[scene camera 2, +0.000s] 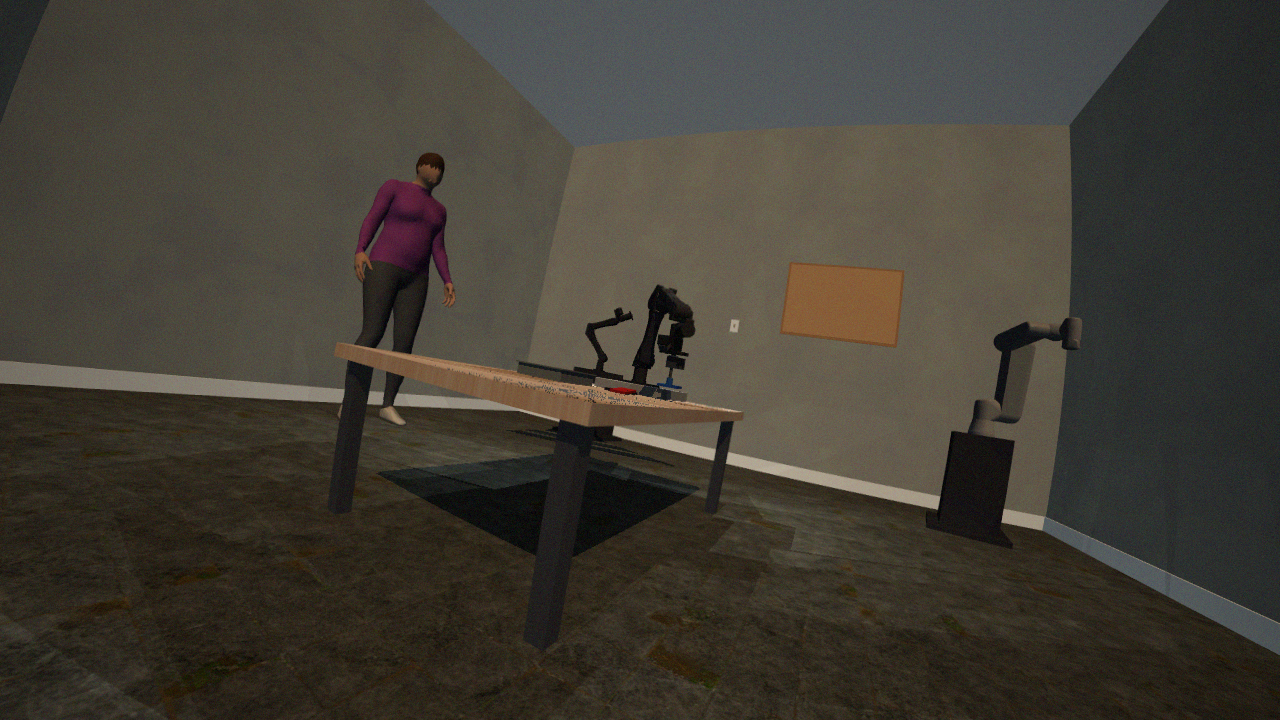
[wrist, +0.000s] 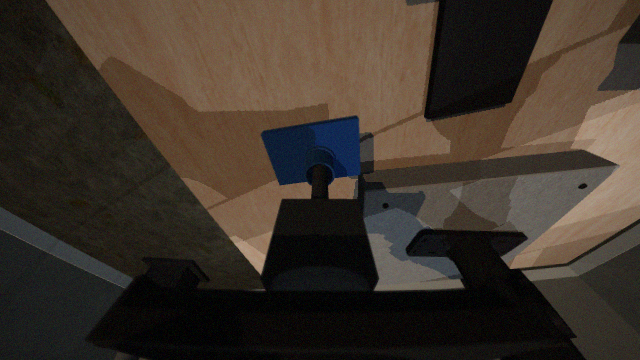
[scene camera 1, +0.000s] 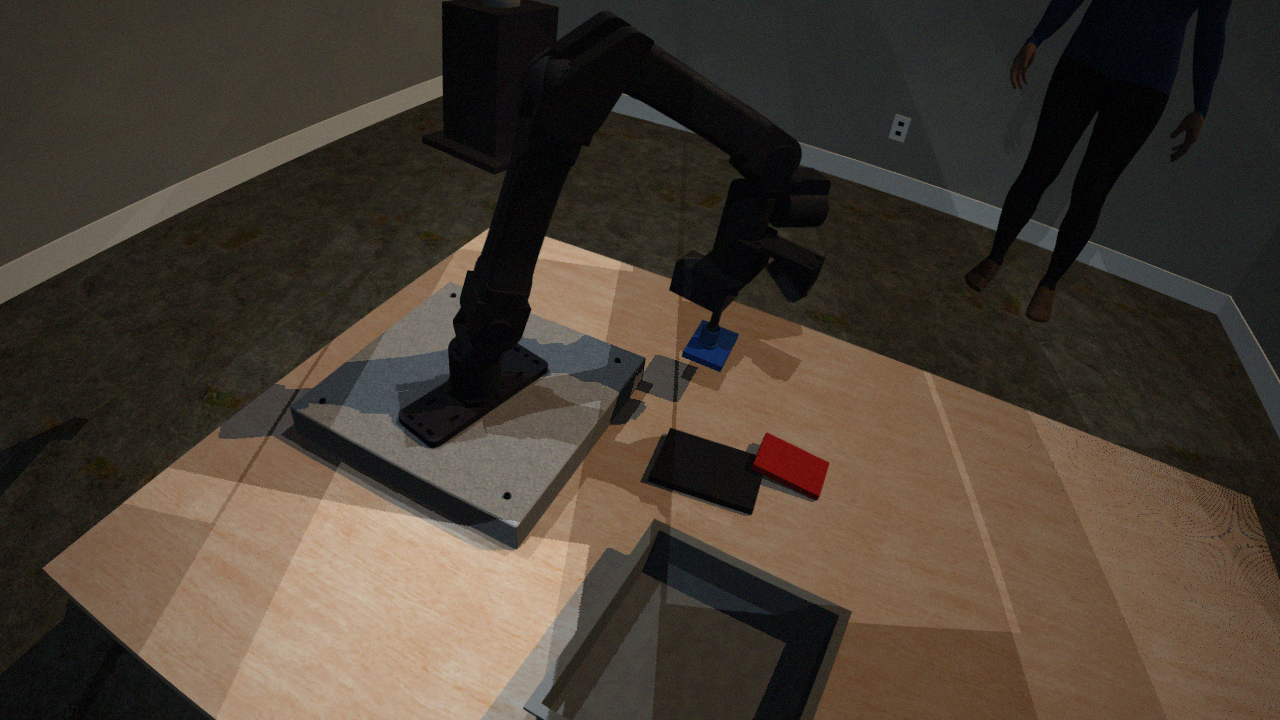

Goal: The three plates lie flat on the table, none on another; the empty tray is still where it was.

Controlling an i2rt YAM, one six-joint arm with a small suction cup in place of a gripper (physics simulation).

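Frame: origin at the arm's base, x ahead, y left, z up, level; metres.
Seen in the pictures: end effector, tool point: [scene camera 2: 668,387] [wrist: 320,154] [scene camera 1: 706,348]; arm's base, origin of the base link: [scene camera 2: 638,384] [wrist: 463,242] [scene camera 1: 476,393].
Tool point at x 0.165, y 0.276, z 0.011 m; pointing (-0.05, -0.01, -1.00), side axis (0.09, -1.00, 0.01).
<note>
Offsets run from my tool point to a thing's middle.
My suction cup [scene camera 1: 710,333] [scene camera 2: 670,379] [wrist: 320,172] is on the top of the blue plate {dz +0.005, dx +0.003, dy +0.006 m} [scene camera 1: 713,355] [scene camera 2: 668,385] [wrist: 290,150] and holds it about level above the table, near its far edge and beside the robot's base slab. The black plate {dz -0.049, dx +0.108, dy -0.145 m} [scene camera 1: 702,470] [wrist: 485,60] lies flat on the table. The red plate {dz -0.043, dx +0.186, dy -0.072 m} [scene camera 1: 792,465] [scene camera 2: 620,390] is beside it; its left corner covers the black plate's right far corner and appears to rest on it. The tray {dz -0.029, dx +0.246, dy -0.389 m} [scene camera 1: 733,573] stands at the front, its near part cut off in scene camera 1; the inside that shows is empty.
The grey base slab [scene camera 1: 384,367] [wrist: 545,190] carries the arm and stands left of the plates. The table's far edge runs close to the held plate. Two people and other arms stand off the table.
</note>
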